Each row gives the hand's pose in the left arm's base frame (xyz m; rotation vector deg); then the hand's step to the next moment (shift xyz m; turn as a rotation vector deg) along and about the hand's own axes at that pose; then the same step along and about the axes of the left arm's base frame.
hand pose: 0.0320 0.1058 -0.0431 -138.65 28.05 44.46
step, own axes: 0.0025 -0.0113 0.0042 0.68 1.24 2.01
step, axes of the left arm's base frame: 0.0056 0.0109 -0.0001 -0.92 0.11 -2.28
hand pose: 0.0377 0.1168 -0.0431 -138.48 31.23 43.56
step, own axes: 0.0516 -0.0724 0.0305 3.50 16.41 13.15
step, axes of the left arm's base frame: 0.0644 0.0633 -0.0260 -11.04 -5.47 -17.40
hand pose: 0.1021 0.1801 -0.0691 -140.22 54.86 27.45
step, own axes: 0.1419 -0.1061 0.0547 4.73 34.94 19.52
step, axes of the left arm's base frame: 0.1652 0.0216 -0.0814 -24.14 -14.73 -28.71
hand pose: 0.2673 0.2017 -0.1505 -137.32 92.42 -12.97
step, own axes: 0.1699 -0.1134 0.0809 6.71 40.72 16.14
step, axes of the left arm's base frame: 0.1860 -0.1073 -0.0464 -29.42 -19.03 -27.13
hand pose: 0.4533 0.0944 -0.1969 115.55 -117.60 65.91
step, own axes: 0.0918 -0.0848 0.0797 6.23 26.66 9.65
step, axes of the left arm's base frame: 0.0967 -0.1087 0.0286 -19.96 -13.54 -16.16
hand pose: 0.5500 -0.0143 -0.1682 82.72 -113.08 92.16
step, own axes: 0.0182 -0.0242 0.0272 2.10 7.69 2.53
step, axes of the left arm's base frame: 0.0204 -0.0307 0.0172 -6.01 -3.86 -4.36
